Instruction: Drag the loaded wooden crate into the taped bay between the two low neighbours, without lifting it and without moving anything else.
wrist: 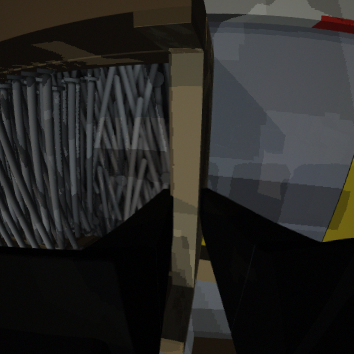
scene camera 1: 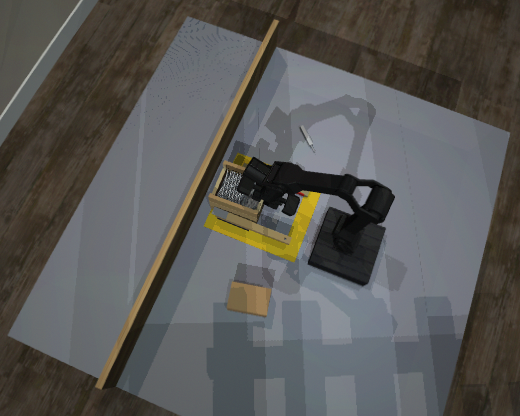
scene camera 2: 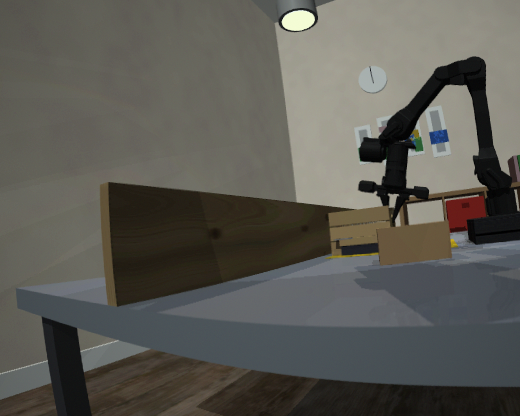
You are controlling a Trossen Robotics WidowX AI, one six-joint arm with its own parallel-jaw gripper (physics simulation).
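Places are measured from the arm's base along level axes (x ahead, y left, z up), in centimetres.
Pixels of known places: gripper, fingertip midpoint: [wrist: 185,197] [scene camera 1: 261,201] [scene camera 2: 389,222]; arm's base at its link origin: [scene camera 1: 345,243] [scene camera 2: 503,214].
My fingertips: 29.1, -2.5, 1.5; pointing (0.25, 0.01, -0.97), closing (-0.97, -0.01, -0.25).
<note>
Ahead of a thing's pixels: the offset from my fingertips to its middle, as dx, dy, dz. "pt": to the spot under its first point.
The wooden crate {+7.3, -0.5, -1.4} [scene camera 1: 232,206] [scene camera 2: 359,217] [wrist: 186,125], loaded with grey nails {pt +10.4, -0.8, +2.4} [scene camera 1: 231,184] [wrist: 70,150], stands at the board-side part of the yellow taped bay [scene camera 1: 300,235] [wrist: 342,210]. Bare table shows between its arm-side wall and the tape nearest the arm base. It looks level; its underside is partly hidden. My gripper [scene camera 1: 265,196] [scene camera 2: 391,212] [wrist: 185,197] is shut on the top of that wall, one finger inside, one outside. A low neighbour with a wooden strip {+0.2, +7.7, -4.9} [scene camera 1: 270,234] lies along the crate's near side. The other low neighbour, grey with red {pt -8.0, -9.4, -5.9} [wrist: 337,24], is mostly hidden by the arm in scene view 1.
A long upright wooden board [scene camera 1: 190,200] [scene camera 2: 215,250] runs close beyond the crate. A cardboard-coloured block {-7.8, +29.3, -4.1} [scene camera 1: 249,298] [scene camera 2: 415,243] stands apart on the near side. A slim white tool {-6.1, -29.7, -6.5} [scene camera 1: 307,139] lies on the far side. The black arm base [scene camera 1: 347,247] is beside the bay.
</note>
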